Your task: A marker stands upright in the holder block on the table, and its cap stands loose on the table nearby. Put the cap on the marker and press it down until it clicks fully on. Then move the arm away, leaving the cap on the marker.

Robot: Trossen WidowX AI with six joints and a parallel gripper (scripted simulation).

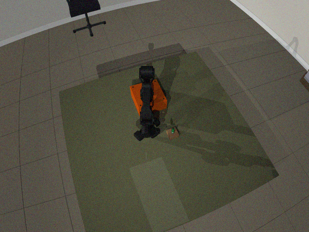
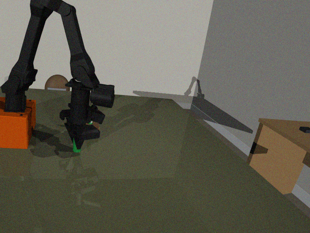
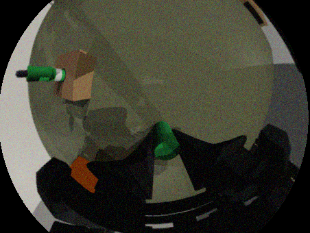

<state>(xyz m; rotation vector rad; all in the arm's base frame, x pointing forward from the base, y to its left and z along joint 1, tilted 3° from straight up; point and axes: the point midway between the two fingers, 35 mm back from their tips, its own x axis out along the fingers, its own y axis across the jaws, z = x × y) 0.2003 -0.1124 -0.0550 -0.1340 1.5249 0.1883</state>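
My gripper tip is 150 mm to the right of the holder block and 80 mm short of it. Round my gripper tip: green cap: 10 mm above.
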